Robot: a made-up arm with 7 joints.
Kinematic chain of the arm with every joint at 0, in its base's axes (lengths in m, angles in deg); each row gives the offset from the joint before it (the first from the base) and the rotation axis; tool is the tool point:
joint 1: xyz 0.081 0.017 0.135 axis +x
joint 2: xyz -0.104 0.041 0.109 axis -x
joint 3: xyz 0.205 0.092 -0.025 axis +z
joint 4: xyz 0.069 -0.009 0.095 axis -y
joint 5: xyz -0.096 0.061 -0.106 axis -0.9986 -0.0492 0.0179
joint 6: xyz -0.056 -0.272 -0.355 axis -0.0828 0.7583 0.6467
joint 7: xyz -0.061 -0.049 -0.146 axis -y
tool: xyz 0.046 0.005 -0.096
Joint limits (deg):
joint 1: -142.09..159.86
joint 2: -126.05..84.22
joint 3: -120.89..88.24
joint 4: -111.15..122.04
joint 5: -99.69..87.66
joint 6: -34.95..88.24
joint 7: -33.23..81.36
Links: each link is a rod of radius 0.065 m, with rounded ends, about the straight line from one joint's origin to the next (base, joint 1, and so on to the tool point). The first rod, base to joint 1, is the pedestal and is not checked.
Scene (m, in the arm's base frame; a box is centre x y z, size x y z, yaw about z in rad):
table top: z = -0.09
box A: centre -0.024 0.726 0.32 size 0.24 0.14 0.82 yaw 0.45
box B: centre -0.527 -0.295 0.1 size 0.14 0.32 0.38 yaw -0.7
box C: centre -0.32 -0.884 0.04 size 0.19 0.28 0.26 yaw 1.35
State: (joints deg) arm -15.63 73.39 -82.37 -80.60 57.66 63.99 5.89
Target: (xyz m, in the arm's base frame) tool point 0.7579 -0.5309 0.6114
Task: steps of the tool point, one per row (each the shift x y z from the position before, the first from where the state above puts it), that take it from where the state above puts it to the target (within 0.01 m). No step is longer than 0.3 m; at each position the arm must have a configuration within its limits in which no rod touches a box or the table.
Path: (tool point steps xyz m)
1: -0.0201 -0.0331 0.0637
2: -0.0159 -0.0346 0.0522
3: -0.0113 -0.0336 0.0469
4: -0.0065 -0.0341 0.0475
5: -0.0017 -0.0408 0.0521
6: 0.0030 -0.0550 0.0561
7: 0.0075 -0.0773 0.0538
8: 0.0117 -0.1039 0.0407
9: 0.1610 -0.0280 0.2318
10: 0.2298 -0.0622 0.1529
11: 0.2603 -0.0919 0.0513
12: 0.2485 -0.1113 -0.0559
13: 0.1969 -0.1178 -0.1516
14: 0.1145 -0.1090 -0.2205

